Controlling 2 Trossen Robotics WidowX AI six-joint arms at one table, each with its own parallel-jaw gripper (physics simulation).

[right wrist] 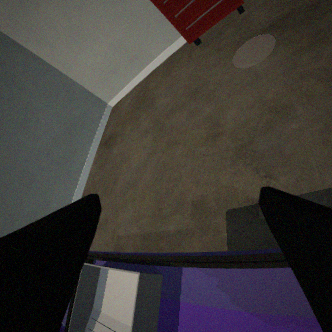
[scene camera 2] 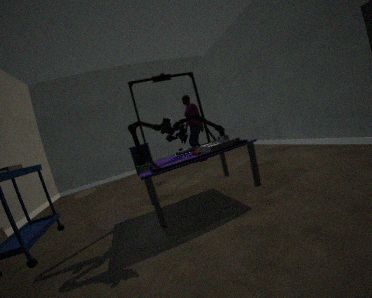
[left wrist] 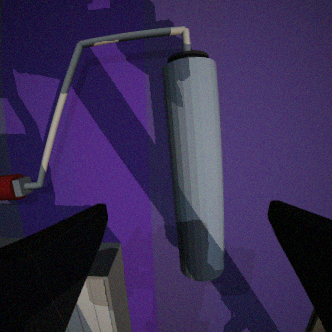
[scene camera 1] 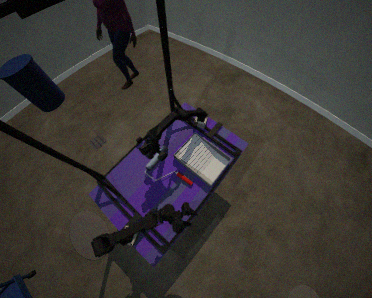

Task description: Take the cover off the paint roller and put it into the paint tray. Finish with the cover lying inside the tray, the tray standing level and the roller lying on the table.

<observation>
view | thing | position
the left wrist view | my left gripper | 187, 210
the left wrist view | grey roller cover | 190, 84
</observation>
